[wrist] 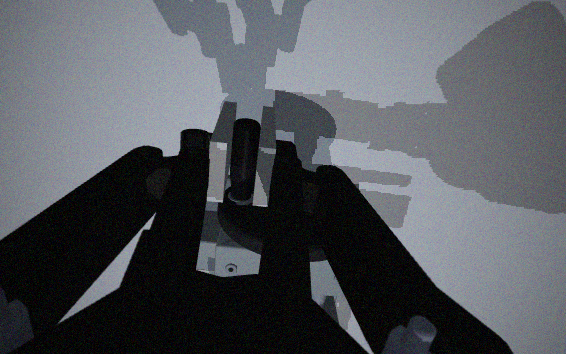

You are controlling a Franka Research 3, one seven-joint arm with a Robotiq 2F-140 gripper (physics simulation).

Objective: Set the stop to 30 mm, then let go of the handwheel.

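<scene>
The handwheel's black upright handle (245,160) stands between the two finger pads of my gripper (247,127), which is shut on it. The handle's foot has a pale ring. Part of the black handwheel (240,223) shows below the handle, between the fingers. Most of the wheel is hidden behind the dark fingers and gripper body. The scale, its red pointer and the stop do not show in this view, so the setting cannot be read.
Part of the pale metal base (237,255) with a screw shows through the gap below the wheel. A grey table (90,85) spreads around, with shadows of the arm, gripper and wheel at the top and right.
</scene>
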